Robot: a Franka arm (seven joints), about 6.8 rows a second.
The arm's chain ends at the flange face. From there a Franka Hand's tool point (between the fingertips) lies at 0.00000 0.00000 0.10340 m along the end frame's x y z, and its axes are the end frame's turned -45 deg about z.
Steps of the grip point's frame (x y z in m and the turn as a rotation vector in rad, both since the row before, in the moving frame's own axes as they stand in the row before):
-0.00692, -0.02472, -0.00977, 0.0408, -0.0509, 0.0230
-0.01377, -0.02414, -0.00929, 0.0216, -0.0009, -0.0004
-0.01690, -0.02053, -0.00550, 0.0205, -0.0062, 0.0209
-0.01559, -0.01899, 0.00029, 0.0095, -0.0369, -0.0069
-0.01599, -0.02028, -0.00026, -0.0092, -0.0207, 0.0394
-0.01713, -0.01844, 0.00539, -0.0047, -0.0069, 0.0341
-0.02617, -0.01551, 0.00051, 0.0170, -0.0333, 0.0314
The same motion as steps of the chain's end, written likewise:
-0.01567, -0.01325, -0.00955, -0.0071, -0.0648, 0.0230
-0.02516, -0.00582, -0.00927, 0.0146, -0.0159, -0.0004
-0.02453, -0.00150, -0.00548, 0.0101, -0.0189, 0.0209
-0.02107, -0.00442, 0.00037, -0.0194, -0.0328, -0.0069
-0.02476, -0.00520, -0.00023, -0.0211, -0.0081, 0.0394
-0.02498, -0.00177, 0.00539, -0.0082, -0.0016, 0.0341
-0.02578, 0.00640, 0.00058, -0.0115, -0.0356, 0.0314

